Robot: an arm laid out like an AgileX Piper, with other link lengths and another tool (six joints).
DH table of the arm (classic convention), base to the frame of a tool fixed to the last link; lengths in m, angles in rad. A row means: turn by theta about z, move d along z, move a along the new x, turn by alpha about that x. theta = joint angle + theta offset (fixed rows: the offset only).
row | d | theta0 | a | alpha
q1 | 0.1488 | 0 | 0 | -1.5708
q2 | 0 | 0.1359 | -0.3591 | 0
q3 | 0 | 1.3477 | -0.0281 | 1.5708
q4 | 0.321 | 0 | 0 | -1.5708
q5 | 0 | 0 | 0 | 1.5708
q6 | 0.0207 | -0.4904 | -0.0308 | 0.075
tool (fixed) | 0.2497 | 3.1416 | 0 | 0
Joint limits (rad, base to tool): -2.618..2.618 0..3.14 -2.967..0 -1.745..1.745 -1.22..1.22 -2.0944..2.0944
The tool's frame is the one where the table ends.
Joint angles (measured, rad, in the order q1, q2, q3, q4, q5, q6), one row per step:
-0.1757, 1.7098, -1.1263, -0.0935, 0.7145, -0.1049
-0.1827, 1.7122, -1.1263, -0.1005, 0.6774, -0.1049
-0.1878, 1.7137, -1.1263, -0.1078, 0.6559, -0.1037
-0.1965, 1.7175, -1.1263, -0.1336, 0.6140, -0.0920
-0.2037, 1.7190, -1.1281, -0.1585, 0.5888, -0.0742
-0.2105, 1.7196, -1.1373, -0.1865, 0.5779, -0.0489
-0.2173, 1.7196, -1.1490, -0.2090, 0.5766, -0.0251
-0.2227, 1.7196, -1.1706, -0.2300, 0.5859, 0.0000
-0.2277, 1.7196, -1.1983, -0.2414, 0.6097, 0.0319
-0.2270, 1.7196, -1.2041, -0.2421, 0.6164, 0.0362
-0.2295, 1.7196, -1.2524, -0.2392, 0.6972, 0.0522
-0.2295, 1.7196, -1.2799, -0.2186, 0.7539, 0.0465
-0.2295, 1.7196, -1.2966, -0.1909, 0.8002, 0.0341
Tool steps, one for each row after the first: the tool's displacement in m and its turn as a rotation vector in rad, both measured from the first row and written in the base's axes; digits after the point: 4 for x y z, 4 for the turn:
0.0079, -0.0054, 0.0037, -0.0105, -0.0332, -0.0005
0.0122, -0.0095, 0.0060, -0.0190, -0.0519, -0.0012
0.0202, -0.0184, 0.0103, -0.0414, -0.0869, -0.0034
0.0251, -0.0263, 0.0146, -0.0587, -0.1106, -0.0109
0.0293, -0.0348, 0.0208, -0.0753, -0.1291, -0.0245
0.0321, -0.0428, 0.0269, -0.0875, -0.1421, -0.0409
0.0359, -0.0506, 0.0362, -0.0988, -0.1550, -0.0599
0.0383, -0.0580, 0.0459, -0.0996, -0.1627, -0.0926
0.0387, -0.0584, 0.0476, -0.0990, -0.1626, -0.0968
0.0350, -0.0638, 0.0577, -0.0939, -0.1340, -0.1311
0.0309, -0.0625, 0.0612, -0.0784, -0.1071, -0.1454
0.0260, -0.0585, 0.0612, -0.0568, -0.0795, -0.1528

